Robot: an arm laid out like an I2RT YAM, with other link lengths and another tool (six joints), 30 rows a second.
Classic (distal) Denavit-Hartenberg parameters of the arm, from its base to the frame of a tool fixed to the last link. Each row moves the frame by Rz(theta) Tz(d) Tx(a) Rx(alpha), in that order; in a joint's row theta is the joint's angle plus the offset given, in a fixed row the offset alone. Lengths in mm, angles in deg.
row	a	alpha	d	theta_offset
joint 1	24.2	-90.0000	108.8	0.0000
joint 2	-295.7	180.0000	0.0	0.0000
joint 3	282.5	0.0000	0.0	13.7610
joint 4	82.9	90.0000	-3.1	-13.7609
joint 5	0.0	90.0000	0.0	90.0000
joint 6	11.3	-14.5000	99.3	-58.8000
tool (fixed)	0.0	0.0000	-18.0	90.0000
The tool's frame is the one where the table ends.
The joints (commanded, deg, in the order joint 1, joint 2, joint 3, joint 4, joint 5, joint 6), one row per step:
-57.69 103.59 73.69 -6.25 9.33 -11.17
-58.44 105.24 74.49 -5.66 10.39 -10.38
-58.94 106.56 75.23 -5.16 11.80 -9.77
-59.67 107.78 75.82 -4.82 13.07 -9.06
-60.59 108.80 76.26 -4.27 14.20 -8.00
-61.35 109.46 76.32 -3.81 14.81 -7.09
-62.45 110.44 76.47 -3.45 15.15 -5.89
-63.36 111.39 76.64 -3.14 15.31 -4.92
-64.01 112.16 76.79 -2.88 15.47 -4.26
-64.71 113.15 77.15 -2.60 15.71 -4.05
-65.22 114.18 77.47 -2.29 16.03 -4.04
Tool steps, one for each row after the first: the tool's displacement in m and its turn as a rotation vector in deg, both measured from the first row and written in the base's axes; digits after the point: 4 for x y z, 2 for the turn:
-0.0037 -0.0097 -0.0066 0.11 0.07 -2.07
-0.0067 -0.0175 -0.0111 -0.12 0.34 -4.06
-0.0119 -0.0254 -0.0164 -0.10 0.59 -6.22
-0.0190 -0.0335 -0.0206 -0.19 0.35 -8.66
-0.0252 -0.0387 -0.0247 -0.08 0.02 -10.44
-0.0338 -0.0457 -0.0313 0.45 -0.49 -12.51
-0.0407 -0.0516 -0.0377 0.98 -0.92 -14.12
-0.0457 -0.0559 -0.0428 1.35 -1.16 -15.29
-0.0507 -0.0613 -0.0484 1.59 -1.02 -16.30
-0.0544 -0.0659 -0.0546 1.81 -0.65 -17.08

